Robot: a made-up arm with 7 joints. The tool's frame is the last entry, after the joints.
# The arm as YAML. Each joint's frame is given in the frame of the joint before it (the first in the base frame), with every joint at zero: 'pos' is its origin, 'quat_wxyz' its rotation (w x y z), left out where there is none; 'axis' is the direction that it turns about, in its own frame. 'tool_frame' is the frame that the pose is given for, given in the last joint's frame.
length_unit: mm
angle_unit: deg
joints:
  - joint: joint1
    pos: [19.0, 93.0, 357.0]
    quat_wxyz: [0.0, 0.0, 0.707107, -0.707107]
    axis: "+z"
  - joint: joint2
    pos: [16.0, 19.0, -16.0]
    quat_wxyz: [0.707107, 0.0, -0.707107, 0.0]
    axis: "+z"
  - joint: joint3
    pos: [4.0, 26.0, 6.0]
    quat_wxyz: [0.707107, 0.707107, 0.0, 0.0]
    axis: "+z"
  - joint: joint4
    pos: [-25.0, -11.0, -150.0]
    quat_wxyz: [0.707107, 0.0, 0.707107, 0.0]
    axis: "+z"
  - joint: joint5
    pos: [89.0, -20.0, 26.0]
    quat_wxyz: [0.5, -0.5, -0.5, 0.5]
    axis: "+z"
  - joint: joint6
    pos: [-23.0, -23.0, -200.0]
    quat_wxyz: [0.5, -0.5, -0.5, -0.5]
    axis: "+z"
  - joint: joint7
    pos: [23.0, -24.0, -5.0]
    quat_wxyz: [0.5, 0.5, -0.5, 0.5]
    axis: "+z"
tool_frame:
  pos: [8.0, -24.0, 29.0]
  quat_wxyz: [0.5, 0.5, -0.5, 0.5]
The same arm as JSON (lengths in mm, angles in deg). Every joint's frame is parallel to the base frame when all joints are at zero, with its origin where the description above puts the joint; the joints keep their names.
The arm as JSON. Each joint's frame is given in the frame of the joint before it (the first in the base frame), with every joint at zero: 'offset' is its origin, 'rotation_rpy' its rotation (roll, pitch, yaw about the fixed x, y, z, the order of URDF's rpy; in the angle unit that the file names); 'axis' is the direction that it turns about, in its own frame. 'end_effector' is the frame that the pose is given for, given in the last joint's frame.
{"length_unit": "mm", "angle_unit": "deg", "chain": [
  {"id": "joint1", "offset": [19.0, 93.0, 357.0], "rotation_rpy": [0.0, 0.0, 0.0], "axis": [0.0, -1.0, 0.0]},
  {"id": "joint2", "offset": [-16.0, 16.0, -19.0], "rotation_rpy": [0.0, 0.0, 0.0], "axis": [1.0, 0.0, 0.0]},
  {"id": "joint3", "offset": [6.0, -4.0, -26.0], "rotation_rpy": [0.0, 0.0, 0.0], "axis": [0.0, 0.0, 1.0]},
  {"id": "joint4", "offset": [-11.0, 25.0, -150.0], "rotation_rpy": [0.0, 0.0, 0.0], "axis": [0.0, -1.0, 0.0]},
  {"id": "joint5", "offset": [-20.0, -26.0, -89.0], "rotation_rpy": [0.0, 0.0, 0.0], "axis": [0.0, 0.0, 1.0]},
  {"id": "joint6", "offset": [-23.0, -23.0, -200.0], "rotation_rpy": [0.0, 0.0, 0.0], "axis": [0.0, 1.0, 0.0]},
  {"id": "joint7", "offset": [-24.0, -5.0, 23.0], "rotation_rpy": [0.0, 0.0, 0.0], "axis": [-1.0, 0.0, 0.0]}
], "end_effector": {"offset": [-29.0, 8.0, 24.0], "rotation_rpy": [0.0, 0.0, 180.0]}}

